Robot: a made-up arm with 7 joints. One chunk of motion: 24 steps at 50 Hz.
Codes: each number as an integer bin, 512 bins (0 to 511) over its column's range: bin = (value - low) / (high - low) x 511, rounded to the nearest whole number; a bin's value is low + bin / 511 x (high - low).
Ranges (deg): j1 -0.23..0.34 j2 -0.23..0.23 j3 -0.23..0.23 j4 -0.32..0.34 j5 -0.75..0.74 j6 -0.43..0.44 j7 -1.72..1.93
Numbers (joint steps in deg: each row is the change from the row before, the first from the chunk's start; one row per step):
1: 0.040 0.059 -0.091 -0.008 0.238 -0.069 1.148
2: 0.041 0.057 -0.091 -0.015 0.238 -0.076 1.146
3: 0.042 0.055 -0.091 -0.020 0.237 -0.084 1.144
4: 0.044 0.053 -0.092 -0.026 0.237 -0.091 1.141
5: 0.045 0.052 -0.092 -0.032 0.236 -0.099 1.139
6: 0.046 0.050 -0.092 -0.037 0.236 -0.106 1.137
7: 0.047 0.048 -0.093 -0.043 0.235 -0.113 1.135
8: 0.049 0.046 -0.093 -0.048 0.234 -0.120 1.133
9: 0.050 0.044 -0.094 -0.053 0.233 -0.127 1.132
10: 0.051 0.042 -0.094 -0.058 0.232 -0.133 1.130
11: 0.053 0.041 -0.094 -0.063 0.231 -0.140 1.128
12: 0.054 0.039 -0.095 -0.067 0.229 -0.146 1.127
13: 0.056 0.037 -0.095 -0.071 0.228 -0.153 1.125
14: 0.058 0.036 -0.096 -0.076 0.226 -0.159 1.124
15: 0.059 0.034 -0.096 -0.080 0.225 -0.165 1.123
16: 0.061 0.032 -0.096 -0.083 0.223 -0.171 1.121
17: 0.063 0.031 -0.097 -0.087 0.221 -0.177 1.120
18: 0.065 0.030 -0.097 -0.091 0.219 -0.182 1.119
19: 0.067 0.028 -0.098 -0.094 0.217 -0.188 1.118
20: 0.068 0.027 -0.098 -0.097 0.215 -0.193 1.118
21: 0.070 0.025 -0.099 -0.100 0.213 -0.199 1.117
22: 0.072 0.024 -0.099 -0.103 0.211 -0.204 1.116
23: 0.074 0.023 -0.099 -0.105 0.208 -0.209 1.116
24: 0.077 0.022 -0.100 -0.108 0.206 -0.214 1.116
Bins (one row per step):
1: 242 321 154 242 339 212 402
2: 243 319 154 236 339 208 401
3: 244 317 154 232 338 203 401
4: 246 314 153 228 338 199 401
5: 247 313 153 223 338 194 400
6: 247 311 153 219 338 190 400
7: 248 309 152 214 338 186 400
8: 250 307 152 211 337 182 399
9: 251 304 151 207 337 178 399
10: 252 302 151 203 337 174 399
11: 254 301 151 199 336 170 399
12: 255 299 150 196 336 167 399
13: 256 297 150 193 335 163 398
14: 258 295 149 189 335 159 398
15: 259 293 149 186 334 156 398
16: 261 291 149 183 334 152 398
17: 263 290 148 180 333 149 398
18: 264 289 148 177 332 146 397
19: 266 287 147 175 332 142 397
20: 267 285 147 173 331 139 397
21: 269 283 146 170 330 136 397
22: 271 282 146 168 330 133 397
23: 273 281 146 166 329 130 397
24: 275 280 144 164 328 127 397

